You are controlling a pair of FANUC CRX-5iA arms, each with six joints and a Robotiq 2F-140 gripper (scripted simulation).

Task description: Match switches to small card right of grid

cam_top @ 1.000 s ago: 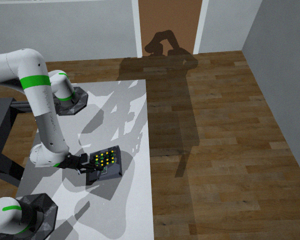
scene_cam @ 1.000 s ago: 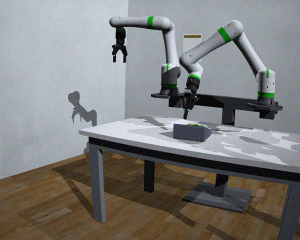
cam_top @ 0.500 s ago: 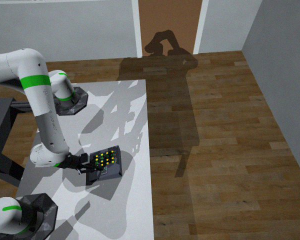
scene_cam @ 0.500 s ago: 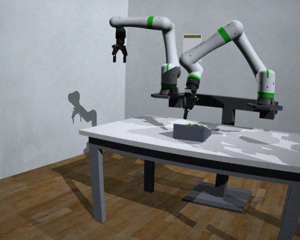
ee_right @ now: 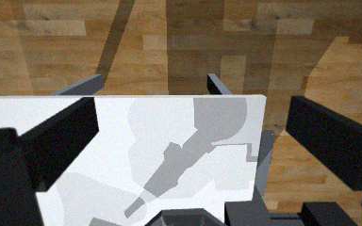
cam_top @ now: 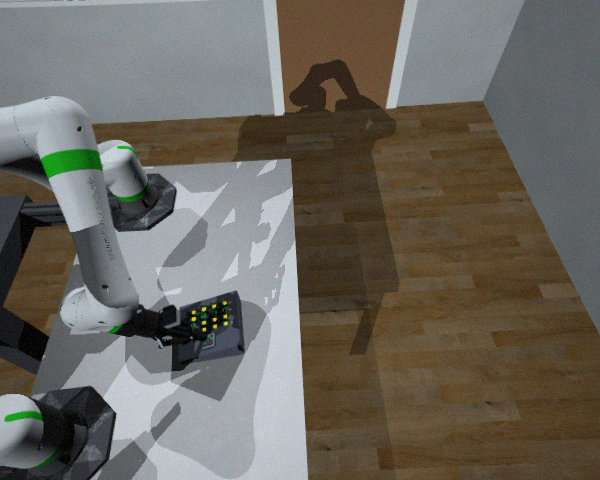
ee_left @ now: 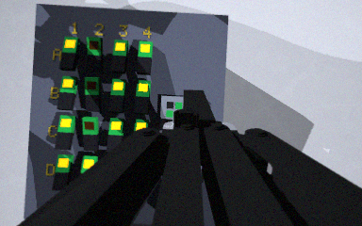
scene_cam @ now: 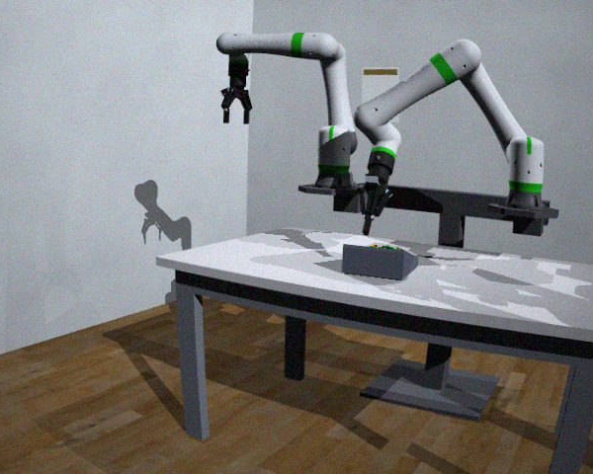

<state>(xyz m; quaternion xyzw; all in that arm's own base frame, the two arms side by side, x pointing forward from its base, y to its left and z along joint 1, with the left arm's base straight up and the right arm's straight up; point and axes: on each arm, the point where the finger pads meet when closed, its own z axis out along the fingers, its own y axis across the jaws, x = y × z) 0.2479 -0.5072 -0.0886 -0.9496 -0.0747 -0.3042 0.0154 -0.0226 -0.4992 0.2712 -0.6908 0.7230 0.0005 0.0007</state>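
Note:
The switch A4 lies 70 mm ahead of my left hand, 60 mm to the left of it and 50 mm below it. Also, from my left hand: switch D3: 50 mm behind, 70 mm to the left, 90 mm below; then switch B2: 20 mm ahead, 100 mm to the left, 60 mm below; then switch A3: 60 mm ahead, 90 mm to the left, 50 mm below.

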